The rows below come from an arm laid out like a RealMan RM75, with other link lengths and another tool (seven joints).
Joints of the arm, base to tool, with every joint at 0 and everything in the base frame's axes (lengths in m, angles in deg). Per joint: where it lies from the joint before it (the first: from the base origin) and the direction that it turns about. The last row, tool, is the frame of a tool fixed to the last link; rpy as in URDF.
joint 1: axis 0 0 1 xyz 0 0 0.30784
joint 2: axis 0 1 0 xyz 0 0 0
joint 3: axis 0 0 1 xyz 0 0 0.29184
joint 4: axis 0 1 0 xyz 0 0 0
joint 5: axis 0 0 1 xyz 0 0 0.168
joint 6: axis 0 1 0 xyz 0 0 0
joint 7: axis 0 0 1 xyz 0 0 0.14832
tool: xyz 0.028 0.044 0.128 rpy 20.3 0 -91
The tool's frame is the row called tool.
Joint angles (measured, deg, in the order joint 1, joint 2, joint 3, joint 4, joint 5, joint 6, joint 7), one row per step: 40.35 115.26 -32.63 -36.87 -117.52 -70.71 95.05; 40.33 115.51 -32.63 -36.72 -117.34 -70.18 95.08; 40.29 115.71 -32.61 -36.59 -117.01 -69.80 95.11; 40.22 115.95 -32.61 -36.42 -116.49 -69.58 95.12; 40.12 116.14 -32.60 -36.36 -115.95 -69.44 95.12; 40.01 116.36 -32.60 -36.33 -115.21 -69.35 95.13; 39.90 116.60 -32.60 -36.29 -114.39 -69.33 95.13; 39.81 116.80 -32.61 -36.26 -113.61 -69.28 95.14; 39.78 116.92 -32.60 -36.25 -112.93 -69.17 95.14; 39.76 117.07 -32.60 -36.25 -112.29 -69.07 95.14; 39.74 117.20 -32.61 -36.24 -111.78 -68.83 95.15; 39.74 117.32 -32.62 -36.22 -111.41 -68.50 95.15
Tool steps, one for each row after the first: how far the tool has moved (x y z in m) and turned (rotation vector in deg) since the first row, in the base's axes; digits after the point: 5 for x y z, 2 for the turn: -0.00014 0.00090 -0.00142 0.21 0.24 -0.38; -0.00088 0.00174 -0.00216 0.45 0.62 -0.69; -0.00267 0.00192 -0.00317 0.59 1.26 -0.92; -0.00433 0.00226 -0.00338 0.81 1.85 -1.09; -0.00693 0.00271 -0.00330 1.09 2.63 -1.20; -0.01008 0.00296 -0.00324 1.34 3.53 -1.27; -0.01294 0.00347 -0.00287 1.61 4.35 -1.35; -0.01534 0.00463 -0.00190 1.96 4.99 -1.40; -0.01783 0.00559 -0.00123 2.26 5.61 -1.43; -0.01934 0.00683 -0.00065 2.59 6.07 -1.56; -0.02017 0.00821 -0.00030 2.92 6.36 -1.74
